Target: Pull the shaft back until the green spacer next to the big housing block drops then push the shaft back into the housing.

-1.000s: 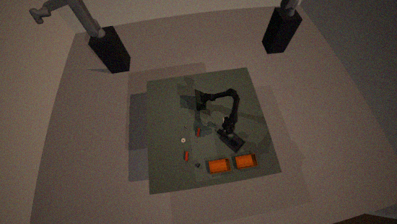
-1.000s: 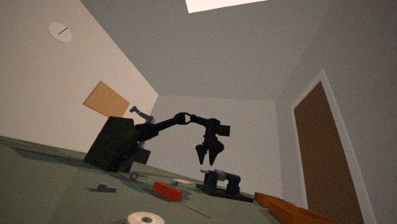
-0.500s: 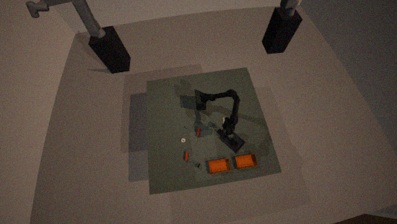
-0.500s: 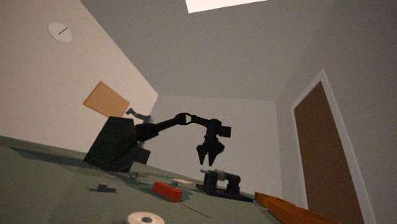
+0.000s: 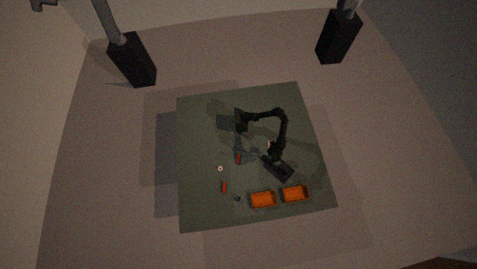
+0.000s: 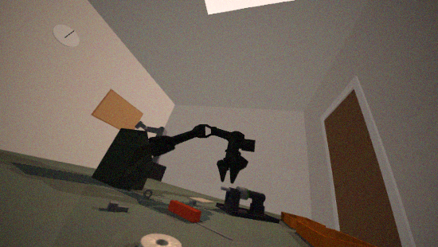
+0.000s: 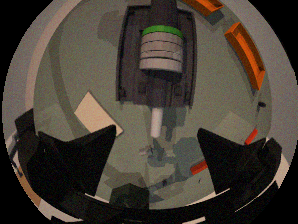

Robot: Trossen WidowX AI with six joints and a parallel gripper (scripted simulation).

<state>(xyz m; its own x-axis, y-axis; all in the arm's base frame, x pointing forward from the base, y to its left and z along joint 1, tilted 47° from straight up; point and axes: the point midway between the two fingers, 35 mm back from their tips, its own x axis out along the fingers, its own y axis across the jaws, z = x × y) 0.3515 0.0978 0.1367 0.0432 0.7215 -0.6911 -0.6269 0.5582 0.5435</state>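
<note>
Right now the grey shaft is 7 cm ahead of my gripper tip, 5 cm to the left of it and 3 cm below it. The rest, counted from my gripper tip: white ring (3 cm ahead, 43 cm to the right, 10 cm below); beige card (12 cm behind, 8 cm to the left, 10 cm below); greenish spacer (8 cm ahead, 7 cm to the left, 3 cm below).
</note>
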